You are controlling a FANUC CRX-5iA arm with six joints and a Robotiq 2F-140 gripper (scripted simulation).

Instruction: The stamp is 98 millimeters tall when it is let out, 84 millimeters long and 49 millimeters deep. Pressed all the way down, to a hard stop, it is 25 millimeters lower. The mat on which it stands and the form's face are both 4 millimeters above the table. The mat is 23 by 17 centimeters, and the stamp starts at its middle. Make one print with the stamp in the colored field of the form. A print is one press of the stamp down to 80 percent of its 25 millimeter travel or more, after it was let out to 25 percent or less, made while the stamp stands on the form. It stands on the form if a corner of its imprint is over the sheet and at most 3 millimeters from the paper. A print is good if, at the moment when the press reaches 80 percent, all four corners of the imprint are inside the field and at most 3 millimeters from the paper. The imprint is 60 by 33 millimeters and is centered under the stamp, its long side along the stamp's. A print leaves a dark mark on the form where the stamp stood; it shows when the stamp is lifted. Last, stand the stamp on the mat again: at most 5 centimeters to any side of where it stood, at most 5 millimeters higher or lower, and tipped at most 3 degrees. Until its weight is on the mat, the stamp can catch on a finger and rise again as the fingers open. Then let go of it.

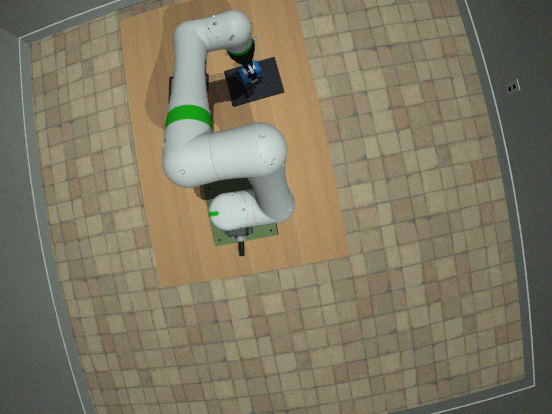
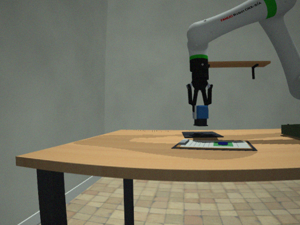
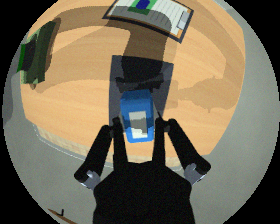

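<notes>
The dark mat is 11 cm below my hand. Round my hand: form: 5 cm behind, 30 cm to the left, 10 cm below; then blue stamp: 2 cm below.
</notes>
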